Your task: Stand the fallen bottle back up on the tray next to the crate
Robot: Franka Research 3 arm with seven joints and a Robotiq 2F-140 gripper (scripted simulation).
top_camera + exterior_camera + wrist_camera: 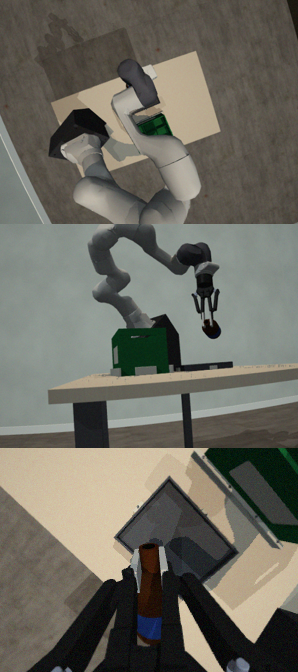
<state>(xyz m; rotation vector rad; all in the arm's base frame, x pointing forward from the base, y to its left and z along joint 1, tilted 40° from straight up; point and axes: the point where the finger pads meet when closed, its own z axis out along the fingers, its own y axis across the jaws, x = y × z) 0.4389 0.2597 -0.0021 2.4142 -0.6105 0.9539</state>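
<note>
Now: the bottle 4 cm behind my hand, 3 cm to the left of it and 3 cm below it. The rest, counted from my hand: dark grey tray (5 cm behind, 4 cm to the right, 20 cm below); green crate (6 cm behind, 31 cm to the right, 13 cm below).
</note>
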